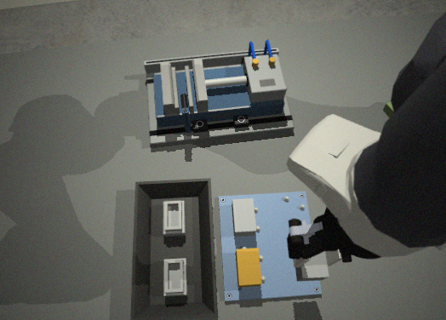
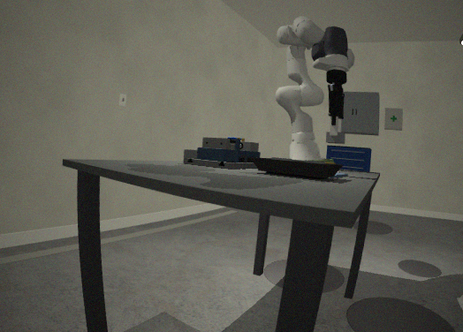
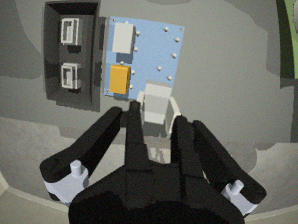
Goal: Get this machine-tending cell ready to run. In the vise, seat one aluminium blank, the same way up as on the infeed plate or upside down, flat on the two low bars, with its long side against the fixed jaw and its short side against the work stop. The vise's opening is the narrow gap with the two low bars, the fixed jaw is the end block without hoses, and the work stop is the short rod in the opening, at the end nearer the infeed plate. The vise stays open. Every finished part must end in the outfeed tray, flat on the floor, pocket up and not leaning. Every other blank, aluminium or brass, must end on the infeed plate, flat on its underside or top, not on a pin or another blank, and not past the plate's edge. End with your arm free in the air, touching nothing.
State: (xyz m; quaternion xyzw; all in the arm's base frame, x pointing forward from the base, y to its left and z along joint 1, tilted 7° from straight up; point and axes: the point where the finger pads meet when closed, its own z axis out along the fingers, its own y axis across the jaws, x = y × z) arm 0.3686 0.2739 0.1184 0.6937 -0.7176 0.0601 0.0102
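The moving jaw lies 15 cm ahead of my hand, 36 cm to the right of it and 9 cm below it. Round my hand: hose block: 2 cm ahead, 37 cm to the right, 9 cm below; then work stop: 18 cm ahead, 31 cm to the right, 8 cm below; then brass blank: 8 cm ahead, 1 cm to the right, 14 cm below.
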